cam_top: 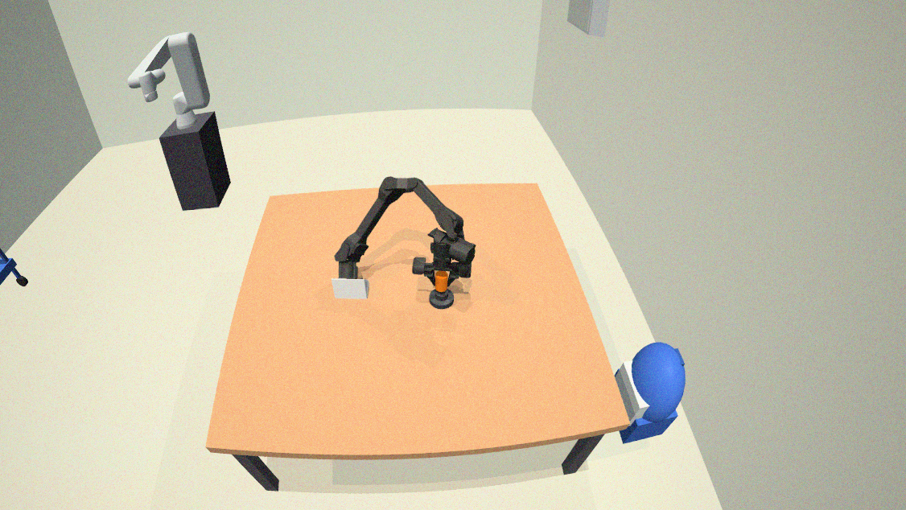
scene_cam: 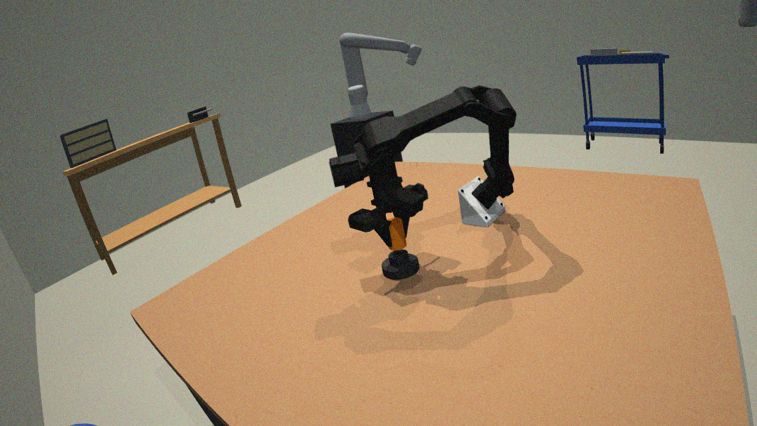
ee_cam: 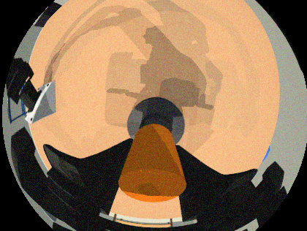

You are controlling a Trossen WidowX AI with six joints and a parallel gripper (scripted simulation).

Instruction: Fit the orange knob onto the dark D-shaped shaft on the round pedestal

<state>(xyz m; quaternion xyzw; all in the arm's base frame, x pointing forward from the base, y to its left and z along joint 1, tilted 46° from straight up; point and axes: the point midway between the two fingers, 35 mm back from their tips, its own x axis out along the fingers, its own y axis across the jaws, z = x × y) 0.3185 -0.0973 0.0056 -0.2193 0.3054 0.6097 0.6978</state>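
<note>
The dark round pedestal lies 4 cm below my gripper tip. From my gripper tip the other things lie so: orange knob: 2 cm above.
</note>
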